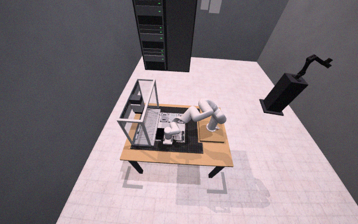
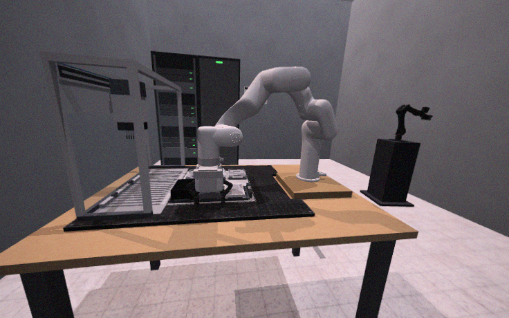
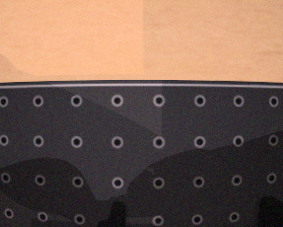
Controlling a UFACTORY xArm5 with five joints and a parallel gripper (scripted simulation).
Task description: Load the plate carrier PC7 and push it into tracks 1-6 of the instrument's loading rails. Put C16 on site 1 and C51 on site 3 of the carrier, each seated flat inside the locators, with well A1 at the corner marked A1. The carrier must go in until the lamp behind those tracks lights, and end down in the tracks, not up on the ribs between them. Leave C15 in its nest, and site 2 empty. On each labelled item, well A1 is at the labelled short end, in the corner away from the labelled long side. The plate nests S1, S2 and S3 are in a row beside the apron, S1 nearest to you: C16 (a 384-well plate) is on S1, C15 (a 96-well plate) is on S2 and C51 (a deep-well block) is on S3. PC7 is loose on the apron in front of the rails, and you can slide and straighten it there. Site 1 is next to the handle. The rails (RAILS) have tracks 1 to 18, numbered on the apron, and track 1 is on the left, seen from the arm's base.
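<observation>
The grey plate carrier PC7 is 100 mm to the right of my hand and 10 mm ahead of it. Round my hand: post: 230 mm above, 190 mm ahead, 70 mm to the left; then 96-well plate C15: 360 mm to the right, 40 mm ahead.
</observation>
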